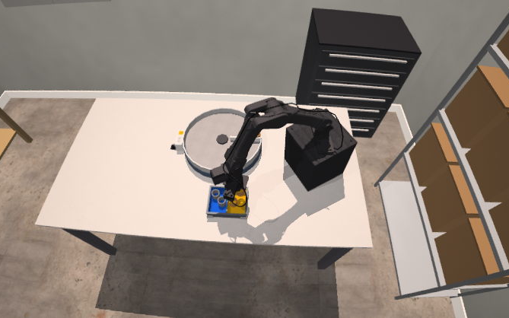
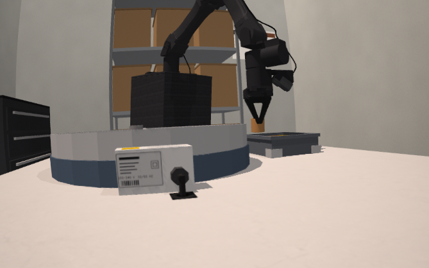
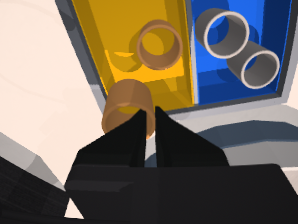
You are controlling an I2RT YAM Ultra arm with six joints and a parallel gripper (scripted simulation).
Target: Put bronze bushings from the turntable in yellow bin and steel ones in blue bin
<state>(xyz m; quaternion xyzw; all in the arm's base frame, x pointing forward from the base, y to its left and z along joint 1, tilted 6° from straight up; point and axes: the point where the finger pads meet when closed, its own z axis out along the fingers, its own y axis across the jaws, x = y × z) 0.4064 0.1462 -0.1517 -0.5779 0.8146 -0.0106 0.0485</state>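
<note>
My gripper is now 7 cm above the yellow bin and 4 cm to the right of it. Round my hand: blue bin (9 cm ahead, 7 cm below, 3 cm to the left); then round grey turntable (32 cm to the right, 6 cm ahead, 4 cm below).
</note>
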